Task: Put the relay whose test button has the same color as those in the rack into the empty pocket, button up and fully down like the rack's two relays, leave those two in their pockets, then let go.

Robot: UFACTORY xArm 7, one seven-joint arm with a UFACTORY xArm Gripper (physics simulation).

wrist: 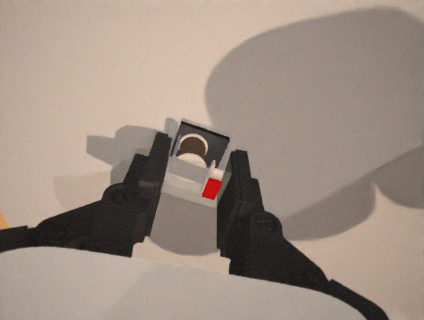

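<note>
A small relay (190, 172) with a clear case stands in the middle of the wrist view. Its red test button (212, 188) is at its lower right and faces the camera. A dark part with a brown and white round coil shows inside the case. My gripper (196, 165) has its two black fingers on the left and right sides of this relay, pressed against it. The relay's underside is hidden. The rack, its two relays and the empty pocket do not show in this view.
The pale table top (100, 65) lies around the relay, with large grey shadows to the right and left. A small piece of an orange-yellow thing (2, 222) shows at the left edge.
</note>
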